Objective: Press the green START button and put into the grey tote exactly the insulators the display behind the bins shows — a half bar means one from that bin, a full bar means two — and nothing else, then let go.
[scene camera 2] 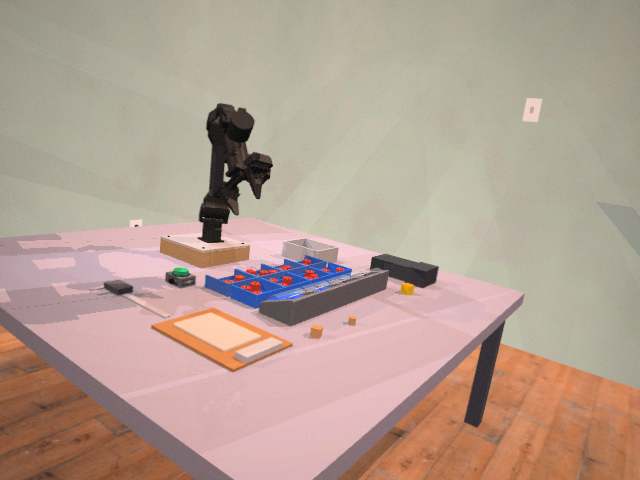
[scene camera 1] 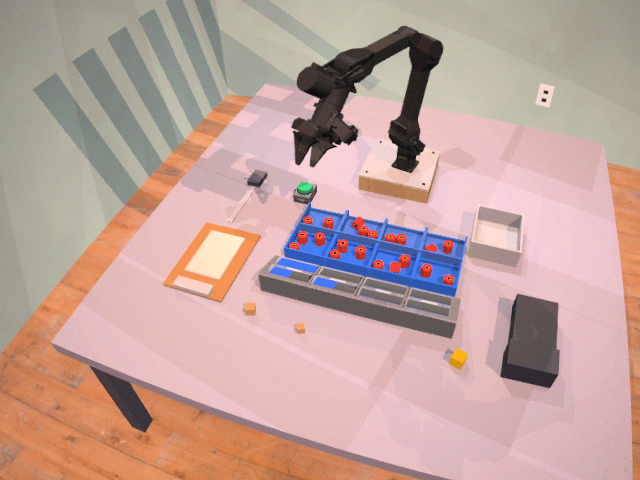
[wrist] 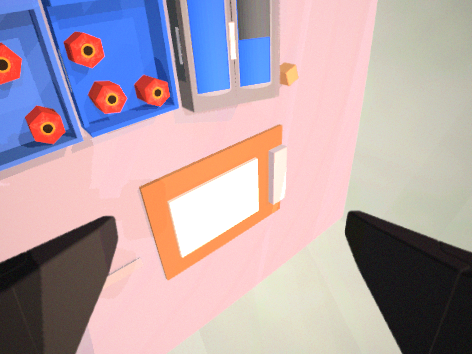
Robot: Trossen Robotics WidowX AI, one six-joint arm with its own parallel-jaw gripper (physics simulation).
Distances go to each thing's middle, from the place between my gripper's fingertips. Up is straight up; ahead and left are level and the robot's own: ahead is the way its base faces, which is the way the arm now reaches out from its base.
Scene:
Right now the grey tote [scene camera 1: 497, 235] is 210 mm behind my hand, 450 mm to the left of it and 200 mm below it. From my hand the other things lie so: dark box [scene camera 1: 531, 356] (70 mm ahead, 610 mm to the left, 200 mm below).

